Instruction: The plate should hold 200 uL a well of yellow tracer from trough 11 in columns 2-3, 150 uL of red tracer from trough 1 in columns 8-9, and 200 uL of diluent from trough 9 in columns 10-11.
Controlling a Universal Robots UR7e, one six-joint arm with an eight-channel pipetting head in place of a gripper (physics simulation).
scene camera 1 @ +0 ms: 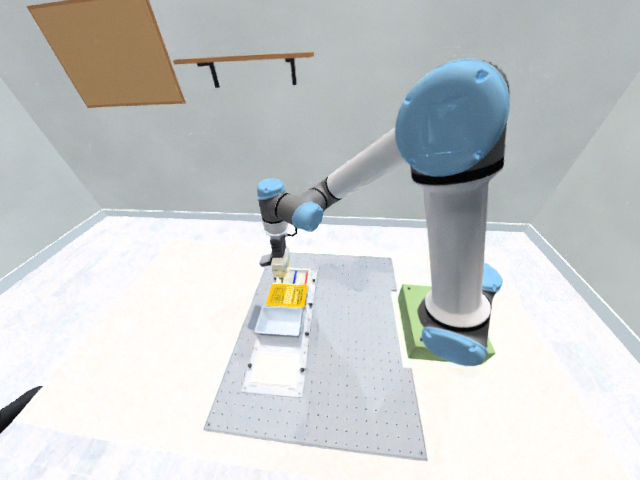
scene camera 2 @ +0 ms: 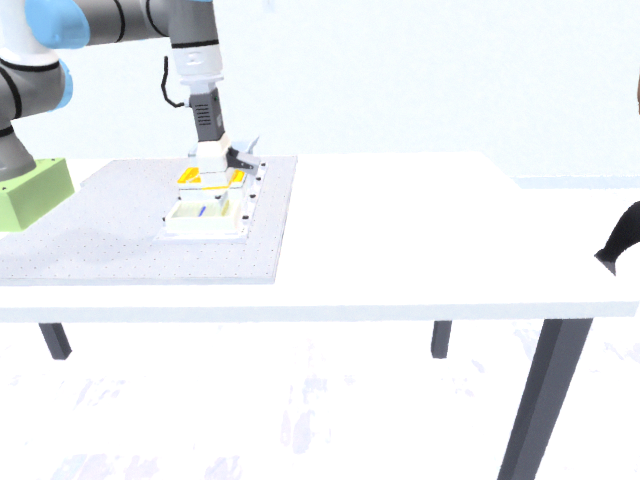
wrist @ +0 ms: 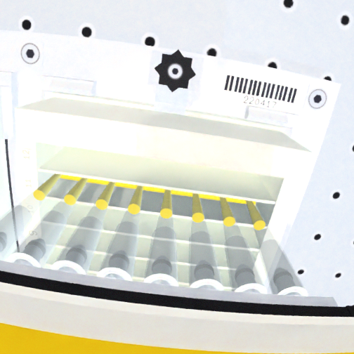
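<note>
The pipetting head (scene camera 1: pixel 279 280) (scene camera 2: pixel 222 200) (wrist: pixel 150 210) is low over the white reservoir (scene camera 1: pixel 299 269) (scene camera 2: pixel 201 225) (wrist: pixel 165 145). A row of clear tips is mounted on it. In the wrist view the tips reach down into trough 11, and each holds a yellow column in its lower part. The yellow tracer (scene camera 2: pixel 225 208) (wrist: pixel 152 189) shows as a thin strip along that trough. A red strip (scene camera 1: pixel 306 277) and a blue strip (scene camera 1: pixel 295 277) (scene camera 2: pixel 202 210) show in other troughs. Diluent cannot be made out. The plate's wells cannot be made out in any view.
A yellow tip rack (scene camera 1: pixel 275 295) (scene camera 2: pixel 188 175) stands beside the reservoir. Beyond it is an open pale bin (scene camera 1: pixel 279 332), then a white holder (scene camera 1: pixel 247 384) with a pale flat area. These stand on the perforated board (scene camera 1: pixel 356 397) (scene camera 2: pixel 103 258). The green arm base (scene camera 1: pixel 408 320) (scene camera 2: pixel 46 191) is at the side.
</note>
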